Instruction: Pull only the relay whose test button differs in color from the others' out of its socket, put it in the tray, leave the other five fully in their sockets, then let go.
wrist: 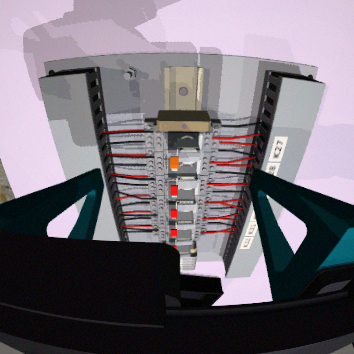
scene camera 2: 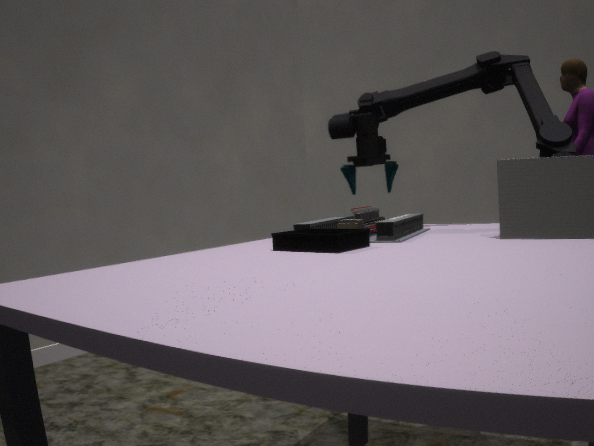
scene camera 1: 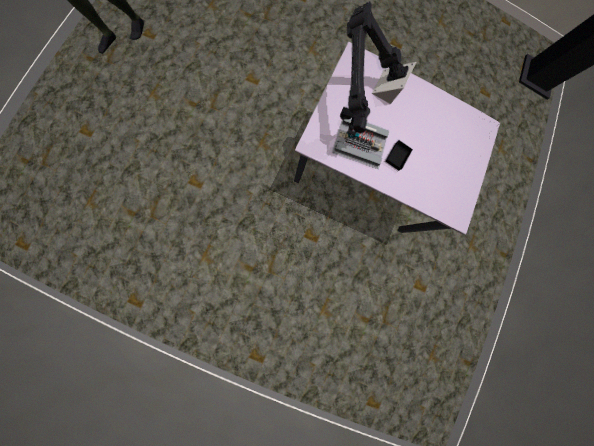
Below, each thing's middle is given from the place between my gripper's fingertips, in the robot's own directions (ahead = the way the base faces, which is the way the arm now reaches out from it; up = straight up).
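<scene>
Relative to the tan end block (wrist: 167, 120), my hand is 8 cm above, 1 cm past and 1 cm to the left. Grey panel (wrist: 232, 84), measured from my hand: 10 cm below, 9 cm to the left, 2 cm behind.
</scene>
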